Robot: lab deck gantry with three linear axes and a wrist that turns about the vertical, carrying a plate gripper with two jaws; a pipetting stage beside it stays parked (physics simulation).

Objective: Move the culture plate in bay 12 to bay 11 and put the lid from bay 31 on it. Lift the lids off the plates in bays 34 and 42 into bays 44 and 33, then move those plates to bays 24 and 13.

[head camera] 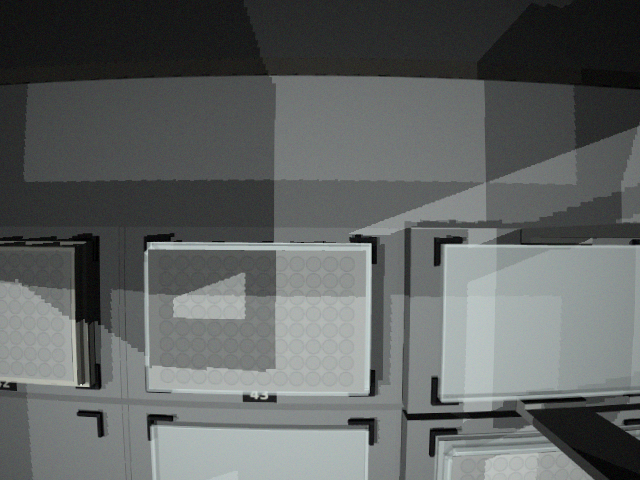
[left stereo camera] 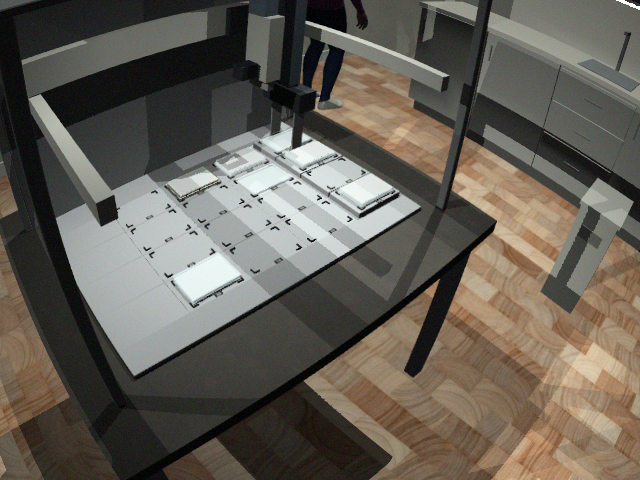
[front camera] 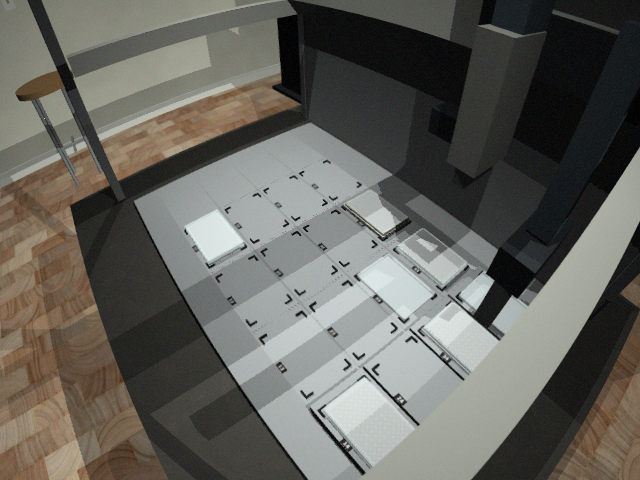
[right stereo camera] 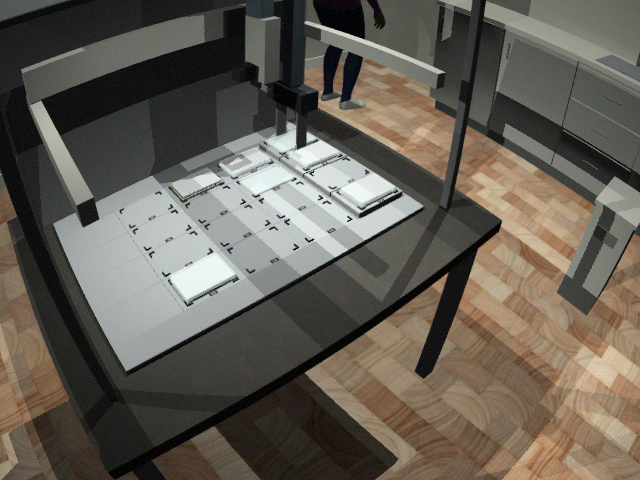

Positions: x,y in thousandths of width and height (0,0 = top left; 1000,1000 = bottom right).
Scene:
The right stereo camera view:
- gripper: 454,295
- cream culture plate: 291,393

